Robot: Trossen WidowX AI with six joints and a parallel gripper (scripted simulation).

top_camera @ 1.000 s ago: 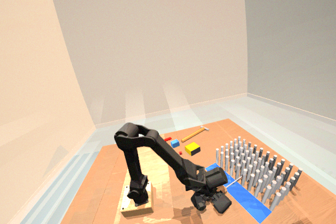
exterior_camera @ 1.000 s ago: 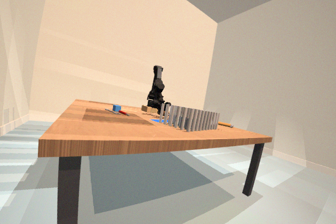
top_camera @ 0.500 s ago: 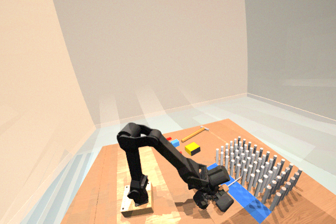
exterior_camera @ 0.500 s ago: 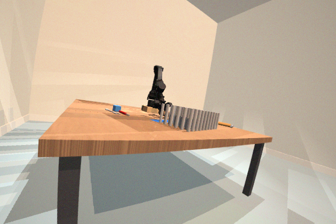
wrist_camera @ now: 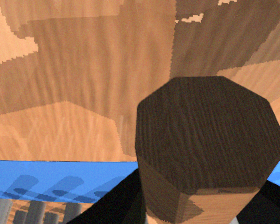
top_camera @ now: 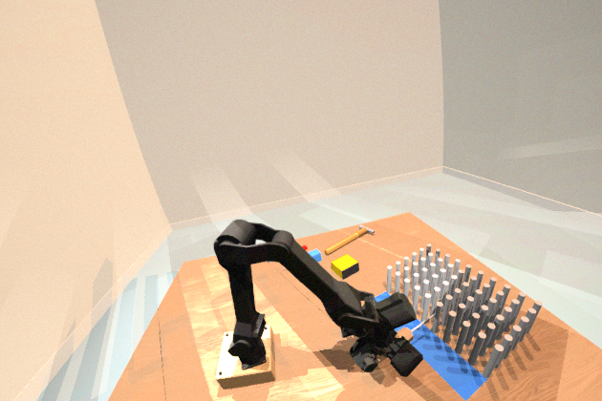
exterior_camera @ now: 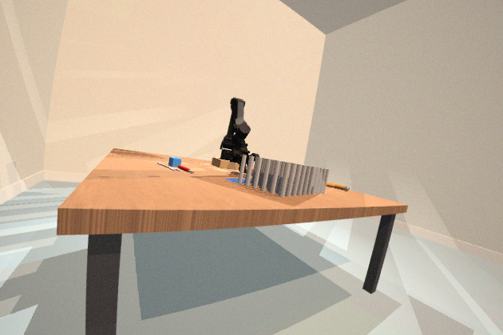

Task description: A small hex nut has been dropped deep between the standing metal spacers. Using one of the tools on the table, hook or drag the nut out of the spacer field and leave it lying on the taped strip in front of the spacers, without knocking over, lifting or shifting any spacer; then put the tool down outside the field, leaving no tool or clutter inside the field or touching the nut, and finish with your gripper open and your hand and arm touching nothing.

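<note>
Right now my gripper tip is 8 cm short of the blue taped strip, 1 cm to the right of it and 3 cm above it. Round my gripper tip: small red cube (5 cm behind, 38 cm to the left, 2 cm below); then wooden-handled tool (10 cm ahead, 1 cm to the left); then yellow-and-black block (4 cm ahead, 37 cm to the left, 1 cm below).
</note>
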